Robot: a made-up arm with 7 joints. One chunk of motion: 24 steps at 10 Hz.
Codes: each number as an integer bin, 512 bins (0 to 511) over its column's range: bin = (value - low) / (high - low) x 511, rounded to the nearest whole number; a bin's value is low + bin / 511 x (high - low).
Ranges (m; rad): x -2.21..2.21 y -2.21..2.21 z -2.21..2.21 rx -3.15..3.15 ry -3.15..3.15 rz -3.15..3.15
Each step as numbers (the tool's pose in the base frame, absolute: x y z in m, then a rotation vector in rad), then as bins.
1 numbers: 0.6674 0.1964 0.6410 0.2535 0.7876 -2.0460
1 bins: 333 278 330 276 319 90
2 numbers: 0.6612 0.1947 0.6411 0.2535 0.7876 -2.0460
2 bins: 332 278 330 276 319 90
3 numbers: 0.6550 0.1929 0.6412 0.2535 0.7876 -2.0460
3 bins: 331 278 330 276 319 90
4 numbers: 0.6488 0.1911 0.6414 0.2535 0.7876 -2.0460
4 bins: 331 278 330 276 319 90
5 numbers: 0.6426 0.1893 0.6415 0.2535 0.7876 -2.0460
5 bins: 330 277 330 276 319 90
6 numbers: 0.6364 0.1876 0.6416 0.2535 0.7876 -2.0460
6 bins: 329 277 330 276 319 90
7 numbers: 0.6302 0.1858 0.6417 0.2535 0.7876 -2.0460
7 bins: 328 277 330 276 319 90
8 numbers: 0.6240 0.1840 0.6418 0.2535 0.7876 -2.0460
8 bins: 328 277 330 276 319 90
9 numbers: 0.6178 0.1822 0.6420 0.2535 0.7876 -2.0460
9 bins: 327 277 330 276 319 90
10 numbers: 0.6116 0.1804 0.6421 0.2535 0.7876 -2.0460
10 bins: 326 276 330 276 319 90
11 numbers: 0.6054 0.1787 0.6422 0.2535 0.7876 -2.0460
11 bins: 325 276 330 276 319 90
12 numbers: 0.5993 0.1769 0.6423 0.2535 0.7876 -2.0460
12 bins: 325 276 330 276 319 90
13 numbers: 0.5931 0.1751 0.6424 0.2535 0.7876 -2.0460
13 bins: 324 276 330 276 319 90
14 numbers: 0.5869 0.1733 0.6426 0.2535 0.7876 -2.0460
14 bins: 323 276 330 276 319 90
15 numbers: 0.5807 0.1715 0.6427 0.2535 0.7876 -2.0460
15 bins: 323 275 330 276 319 90
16 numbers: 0.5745 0.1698 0.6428 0.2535 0.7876 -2.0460
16 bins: 322 275 330 276 319 90
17 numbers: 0.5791 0.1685 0.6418 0.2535 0.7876 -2.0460
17 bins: 322 275 330 276 319 90
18 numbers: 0.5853 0.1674 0.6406 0.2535 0.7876 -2.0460
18 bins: 323 275 330 276 319 90
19 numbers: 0.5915 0.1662 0.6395 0.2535 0.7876 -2.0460
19 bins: 324 275 329 276 319 90
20 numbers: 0.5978 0.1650 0.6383 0.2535 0.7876 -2.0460
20 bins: 325 275 329 276 319 90
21 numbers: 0.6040 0.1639 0.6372 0.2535 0.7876 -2.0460
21 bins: 325 274 329 276 319 90
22 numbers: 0.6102 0.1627 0.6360 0.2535 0.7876 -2.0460
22 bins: 326 274 329 276 319 90
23 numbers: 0.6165 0.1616 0.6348 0.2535 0.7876 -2.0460
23 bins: 327 274 329 276 319 90
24 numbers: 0.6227 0.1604 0.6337 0.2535 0.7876 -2.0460
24 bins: 327 274 329 276 319 90
